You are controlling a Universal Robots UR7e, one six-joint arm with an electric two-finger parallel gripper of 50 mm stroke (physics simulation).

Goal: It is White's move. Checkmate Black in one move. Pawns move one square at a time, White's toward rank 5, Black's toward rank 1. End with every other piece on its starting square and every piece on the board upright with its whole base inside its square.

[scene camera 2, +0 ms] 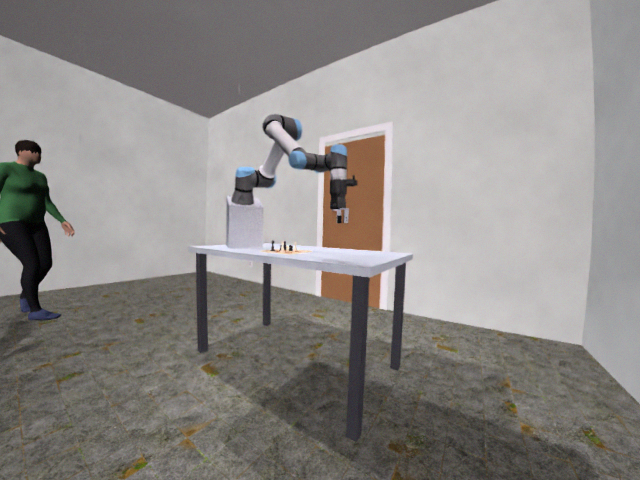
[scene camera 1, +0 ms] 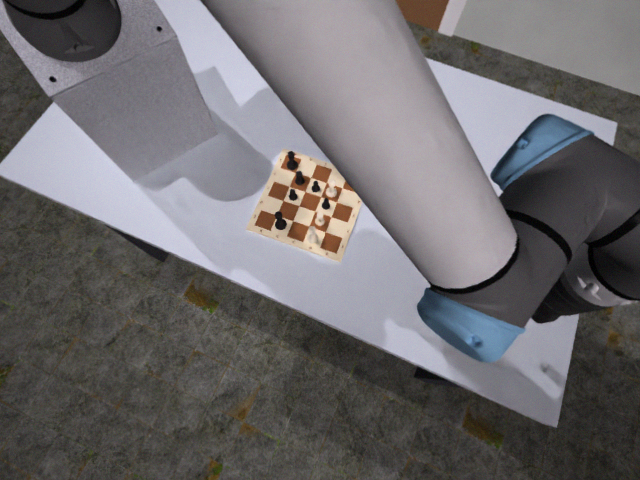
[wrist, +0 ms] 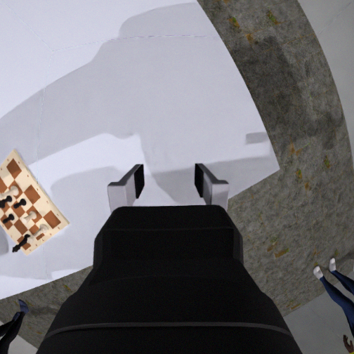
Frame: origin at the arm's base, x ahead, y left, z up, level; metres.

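Seen in the pictures: gripper, fingertip midpoint: (scene camera 2: 342, 223); arm's base at its link origin: (scene camera 2: 242, 201) (scene camera 1: 68, 13).
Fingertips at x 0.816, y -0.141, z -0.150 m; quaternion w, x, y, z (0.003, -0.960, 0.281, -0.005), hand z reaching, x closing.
Note:
Offsets run from my fingertips to a thing's top centre. Level surfaces: height alone.
The chessboard @[dx -0.400, dy +0.106, dz -0.160 m] (scene camera 1: 331, 243) (scene camera 2: 305, 251) (wrist: 51, 219) lies on the table. Several black pieces stand on it, among them a tall one @[dx -0.473, dy +0.179, dz -0.107 m] (scene camera 1: 292, 161) at one corner, another tall one @[dx -0.441, dy +0.032, dz -0.096 m] (scene camera 1: 280, 222) (wrist: 21, 243) at the near side, and a small one @[dx -0.364, dy +0.109, dz -0.128 m] (scene camera 1: 325, 204). Three white pieces show: one @[dx -0.364, dy +0.145, dz -0.107 m] (scene camera 1: 331, 189) (wrist: 11, 191) beside small black pieces, one @[dx -0.364, dy +0.069, dz -0.127 m] (scene camera 1: 320, 219) (wrist: 30, 217), and one @[dx -0.365, dy +0.026, dz -0.096 m] (scene camera 1: 312, 236) (wrist: 42, 230) at the near edge. All look upright; exact kinds are hard to tell. The arm hides the board's right corner in scene camera 1. My gripper (scene camera 2: 342, 215) (wrist: 169, 173) is open and empty, pointing down, high above the table beyond the board.
The white table @[dz -0.166 m] (scene camera 1: 320, 289) (scene camera 2: 341, 255) (wrist: 125, 90) carries the grey pedestal (scene camera 1: 139, 118) (scene camera 2: 245, 224) under my arm, close to the board. My forearm crosses above the board's right side in scene camera 1. A person in green (scene camera 2: 25, 191) stands away from the table.

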